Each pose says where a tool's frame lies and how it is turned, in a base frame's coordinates. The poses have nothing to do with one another.
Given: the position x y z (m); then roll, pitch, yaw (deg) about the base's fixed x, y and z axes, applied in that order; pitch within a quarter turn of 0, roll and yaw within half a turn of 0.
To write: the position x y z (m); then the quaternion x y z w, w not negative. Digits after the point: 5 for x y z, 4 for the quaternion.
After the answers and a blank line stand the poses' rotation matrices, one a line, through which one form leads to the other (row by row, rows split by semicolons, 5 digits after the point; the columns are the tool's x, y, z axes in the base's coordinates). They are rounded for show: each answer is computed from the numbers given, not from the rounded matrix.
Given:
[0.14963, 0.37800, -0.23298, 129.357, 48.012, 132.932]
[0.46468, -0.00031, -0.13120, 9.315, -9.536, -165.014]
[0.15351, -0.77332, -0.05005, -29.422, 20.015, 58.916]
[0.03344, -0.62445, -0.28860, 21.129, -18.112, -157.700]
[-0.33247, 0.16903, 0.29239, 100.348, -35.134, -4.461]
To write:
[0.14963, 0.37800, -0.23298, 0.1702, 0.8265, 0.2114, 0.4932]
[0.46468, -0.00031, -0.13120, -0.0716, -0.0910, -0.9839, 0.1362]
[0.15351, -0.77332, -0.05005, -0.3004, 0.0234, 0.5069, 0.8077]
[0.03344, -0.62445, -0.28860, -0.1168, -0.2076, -0.9469, 0.2160]
[-0.33247, 0.16903, 0.29239, 0.7241, -0.2217, 0.2079, 0.6191]

-0.45566 0.07285 0.88717; 0.48980 0.85272 0.18155; -0.74328 0.51726 -0.42423
-0.95264 0.28108 0.11607; -0.25501 -0.94632 0.19863; 0.16567 0.15963 0.97318
0.48511 -0.83276 -0.26678; 0.80469 0.30571 0.50894; -0.34227 -0.46157 0.81842
-0.87937 0.45763 0.13151; -0.36065 -0.82049 0.44354; 0.31088 0.34261 0.88655
0.81533 -0.57839 0.02654; -0.06361 -0.13505 -0.98880; 0.57549 0.80451 -0.14690

